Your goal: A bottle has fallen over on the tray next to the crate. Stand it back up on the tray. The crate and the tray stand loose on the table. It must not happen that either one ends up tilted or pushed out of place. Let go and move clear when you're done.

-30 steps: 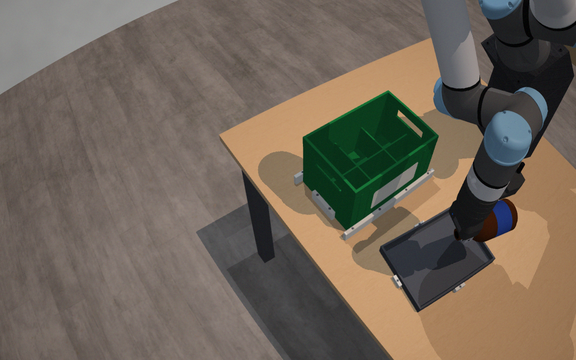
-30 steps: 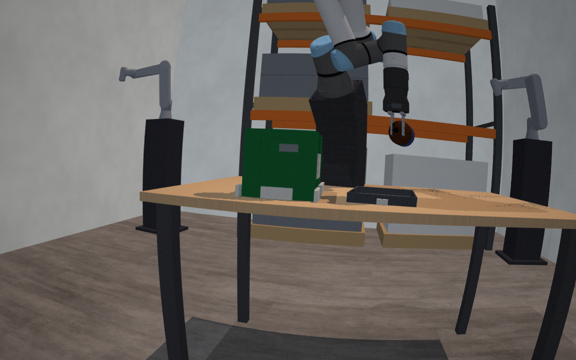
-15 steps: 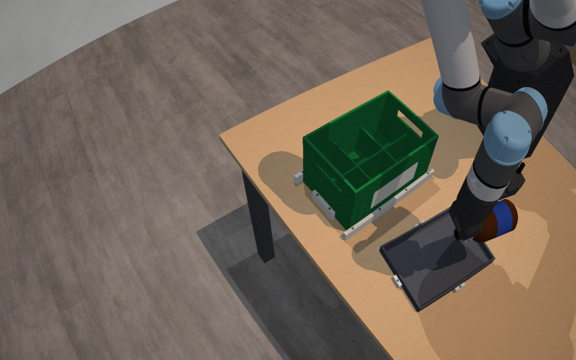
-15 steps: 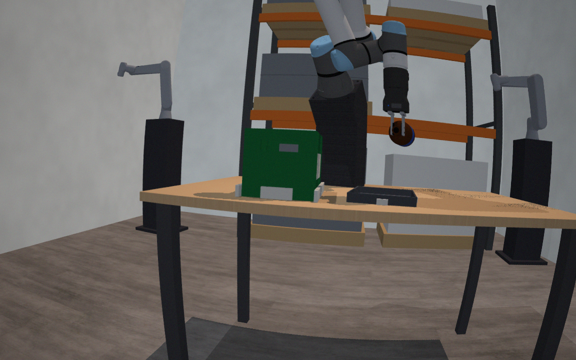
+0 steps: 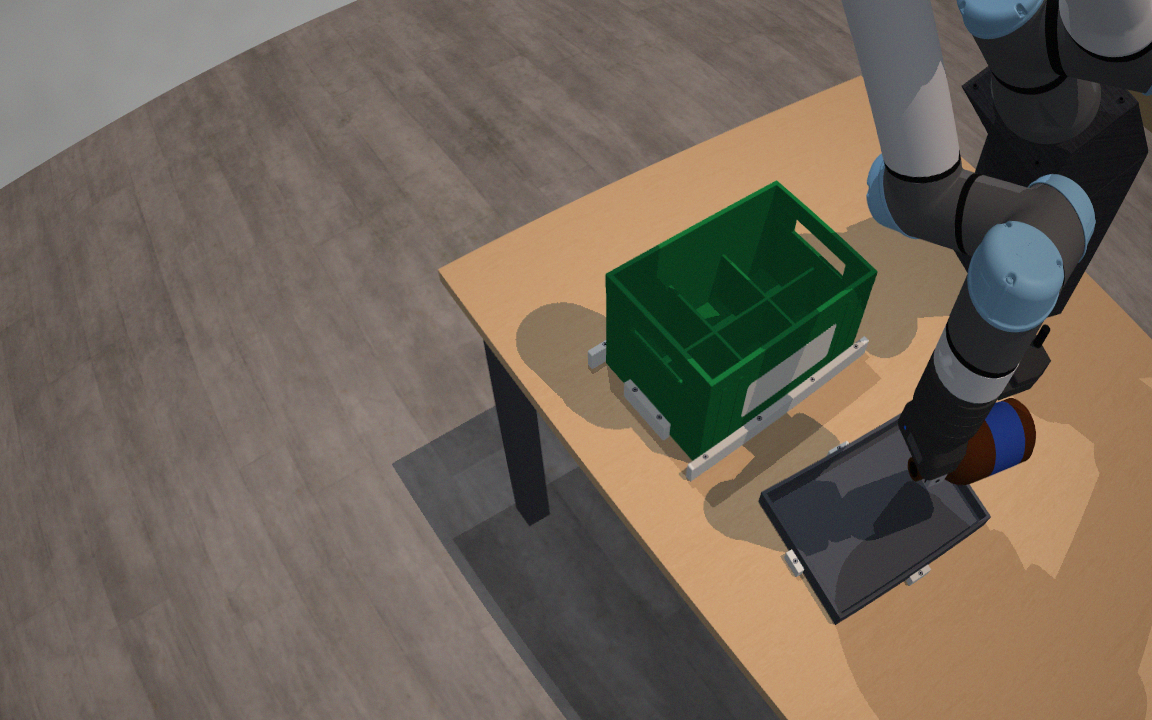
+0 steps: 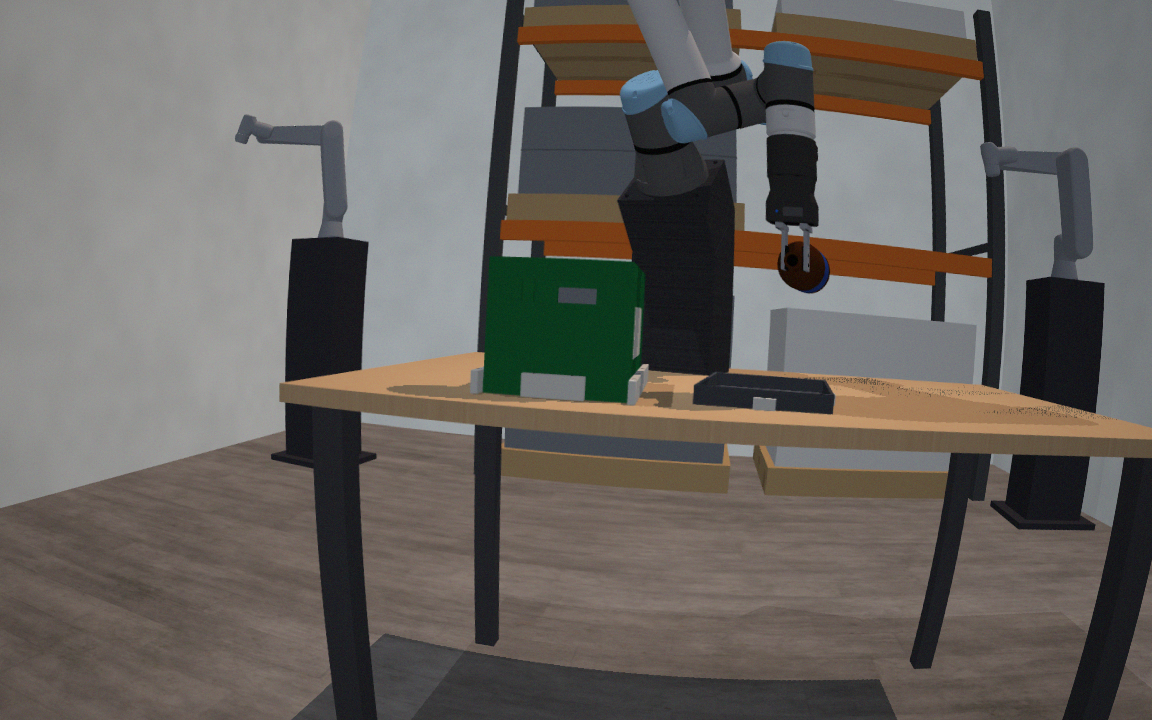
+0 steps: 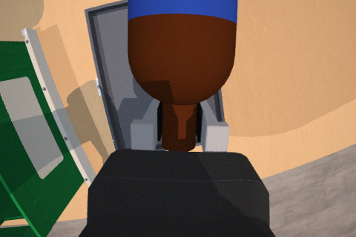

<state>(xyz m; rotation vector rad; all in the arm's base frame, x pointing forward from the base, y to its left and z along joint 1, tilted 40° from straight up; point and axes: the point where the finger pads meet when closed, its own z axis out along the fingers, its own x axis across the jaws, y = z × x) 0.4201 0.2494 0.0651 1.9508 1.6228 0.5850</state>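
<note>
The brown bottle is 5 cm behind my hand, 1 cm to the left of it and 1 cm below it. Round my hand: green crate (32 cm to the right, 12 cm below, 2 cm ahead); then dark grey tray (19 cm below, 3 cm to the right, 2 cm behind).
</note>
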